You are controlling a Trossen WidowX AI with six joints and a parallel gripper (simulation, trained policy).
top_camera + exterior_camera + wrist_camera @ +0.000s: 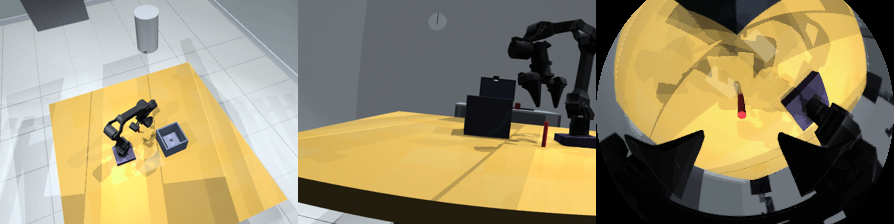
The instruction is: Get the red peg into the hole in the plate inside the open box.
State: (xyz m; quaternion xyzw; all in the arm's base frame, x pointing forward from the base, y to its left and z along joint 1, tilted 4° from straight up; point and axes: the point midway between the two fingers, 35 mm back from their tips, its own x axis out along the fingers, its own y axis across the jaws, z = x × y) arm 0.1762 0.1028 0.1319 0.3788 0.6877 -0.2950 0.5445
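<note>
The red peg lies 8 cm below my gripper tip. From my gripper tip the other things lie so: plate: 19 cm to the right, 16 cm ahead, 8 cm below.
</note>
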